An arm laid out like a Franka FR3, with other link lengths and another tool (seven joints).
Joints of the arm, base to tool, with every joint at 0 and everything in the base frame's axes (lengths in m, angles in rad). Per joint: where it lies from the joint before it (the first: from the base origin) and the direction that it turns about. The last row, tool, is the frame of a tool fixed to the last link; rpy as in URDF.
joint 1: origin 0 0 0.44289 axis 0 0 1
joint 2: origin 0 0 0 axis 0 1 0
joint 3: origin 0 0 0.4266 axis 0 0 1
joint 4: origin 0.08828 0 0 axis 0 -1 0
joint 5: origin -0.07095 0 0.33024 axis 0 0 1
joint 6: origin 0 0 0 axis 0 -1 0
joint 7: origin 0.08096 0 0 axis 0 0 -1
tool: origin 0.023 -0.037 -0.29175 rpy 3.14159 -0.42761 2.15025
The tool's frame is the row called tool.
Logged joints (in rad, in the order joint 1, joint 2, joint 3, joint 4, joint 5, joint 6, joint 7), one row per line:
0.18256 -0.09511 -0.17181 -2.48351 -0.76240 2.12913 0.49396
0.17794 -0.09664 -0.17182 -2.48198 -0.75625 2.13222 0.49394
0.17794 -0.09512 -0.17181 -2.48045 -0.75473 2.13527 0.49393
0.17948 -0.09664 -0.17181 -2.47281 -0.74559 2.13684 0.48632
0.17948 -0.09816 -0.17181 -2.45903 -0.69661 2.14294 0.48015
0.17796 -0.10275 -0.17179 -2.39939 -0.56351 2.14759 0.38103
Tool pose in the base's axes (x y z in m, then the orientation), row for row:
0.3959 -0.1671 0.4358 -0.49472 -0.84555 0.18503 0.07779
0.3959 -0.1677 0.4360 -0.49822 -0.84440 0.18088 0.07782
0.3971 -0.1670 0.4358 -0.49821 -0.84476 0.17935 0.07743
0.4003 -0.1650 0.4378 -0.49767 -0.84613 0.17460 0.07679
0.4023 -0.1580 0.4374 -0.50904 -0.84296 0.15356 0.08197
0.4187 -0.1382 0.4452 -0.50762 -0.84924 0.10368 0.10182
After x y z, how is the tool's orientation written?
As a quaternion, x y z w.
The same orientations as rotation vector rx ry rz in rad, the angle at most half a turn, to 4 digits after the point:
-1.4817 -2.5324 0.5542
-1.4921 -2.5289 0.5417
-1.4924 -2.5305 0.5373
-1.4914 -2.5356 0.5232
-1.5208 -2.5184 0.4588
-1.4990 -2.5078 0.3062

